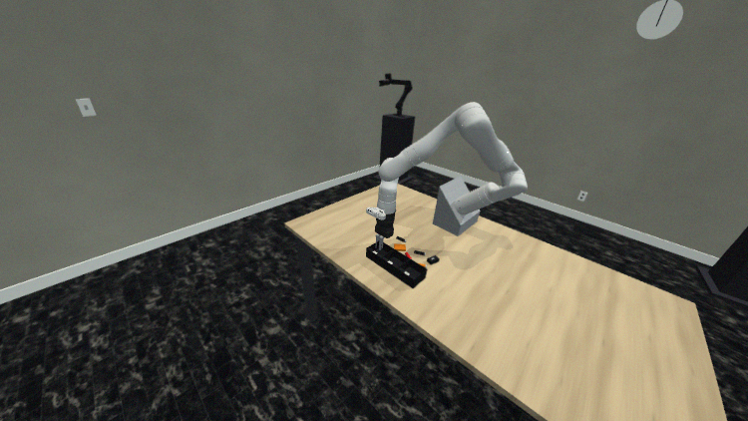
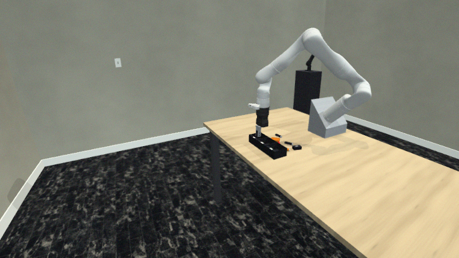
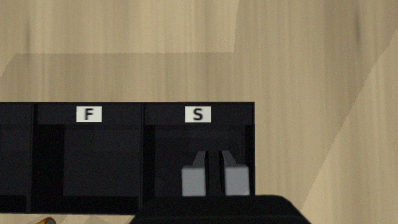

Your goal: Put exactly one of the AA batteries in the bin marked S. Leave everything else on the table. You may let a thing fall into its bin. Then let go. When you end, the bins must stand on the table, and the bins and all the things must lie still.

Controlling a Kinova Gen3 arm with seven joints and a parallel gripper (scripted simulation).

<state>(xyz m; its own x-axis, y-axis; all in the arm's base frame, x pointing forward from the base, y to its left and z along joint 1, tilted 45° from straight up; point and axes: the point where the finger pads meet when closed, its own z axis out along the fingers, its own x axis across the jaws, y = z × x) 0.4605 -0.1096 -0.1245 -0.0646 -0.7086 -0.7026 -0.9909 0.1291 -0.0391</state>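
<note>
The black bin marked S is 20 mm ahead of my hand, 100 mm to the left of it and 30 mm below it. From my hand the other things lie so: black AA battery (160 mm behind, 20 mm to the left, 50 mm below); red AA battery (70 mm behind, 110 mm to the left, 50 mm below); orange block (100 mm behind, 40 mm to the left, 50 mm below).
</note>
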